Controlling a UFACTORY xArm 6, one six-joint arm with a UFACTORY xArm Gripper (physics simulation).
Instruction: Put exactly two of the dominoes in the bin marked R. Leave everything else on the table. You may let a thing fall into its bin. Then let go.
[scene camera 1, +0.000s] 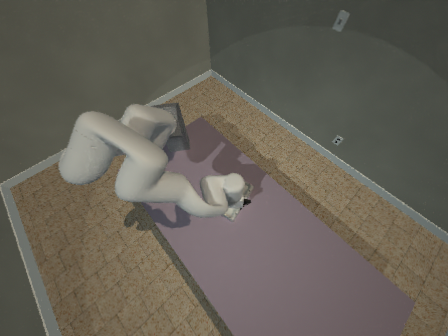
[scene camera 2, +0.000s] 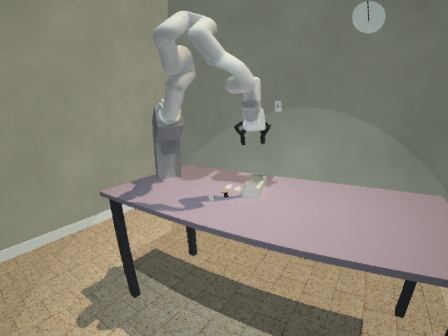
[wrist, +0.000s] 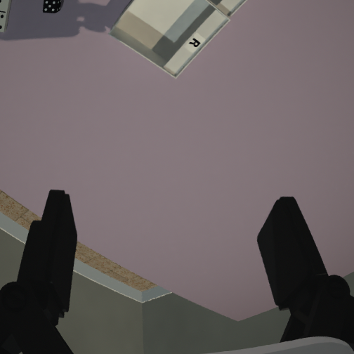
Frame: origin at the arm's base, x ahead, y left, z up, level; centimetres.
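Seen in the pictures: gripper, between the fingertips: (scene camera 1: 230, 206) (scene camera 2: 253, 144); arm's base, origin of its link: (scene camera 2: 169, 114).
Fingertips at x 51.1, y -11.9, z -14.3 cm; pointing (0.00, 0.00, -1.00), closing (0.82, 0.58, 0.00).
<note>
Pixels of each thing's top centre, then the offset from my fingertips to it. Level surfaces: height alone.
- pale bin unit, centre of its top: (scene camera 2: 255, 180) (scene camera 1: 238, 198) dx -1.8, dy +11.5, dz -20.2 cm
- small orange piece, centre of its top: (scene camera 2: 225, 190) dx -14.8, dy +2.1, dz -23.5 cm
- pink table, height of its surface: dz -24.8 cm
The bin marked R (wrist: 181, 59) is a pale compartment at the top of the wrist view, partly cut off. No domino shows in its visible part. A white piece with black dots (wrist: 3, 17), which looks like a domino, is cut off at the top left corner. In scene camera 2, small pale pieces (scene camera 2: 211, 198) (scene camera 2: 228, 186) (scene camera 2: 237, 189) lie left of the pale bin unit (scene camera 2: 254, 187) (scene camera 1: 230, 215); they are too small there to identify. My gripper (scene camera 2: 253, 143) (wrist: 173, 216) is open and empty, high above the table over the bin area. The arm hides the small pieces in scene camera 1.
A black piece with white dots (wrist: 52, 5) lies between the white dotted piece and the bin. A small orange piece (scene camera 2: 224, 191) lies among the small things. Another compartment (wrist: 231, 6) adjoins the R bin. The arm's grey pedestal (scene camera 2: 168, 155) stands at the left end of the pink table (scene camera 2: 340, 220).
</note>
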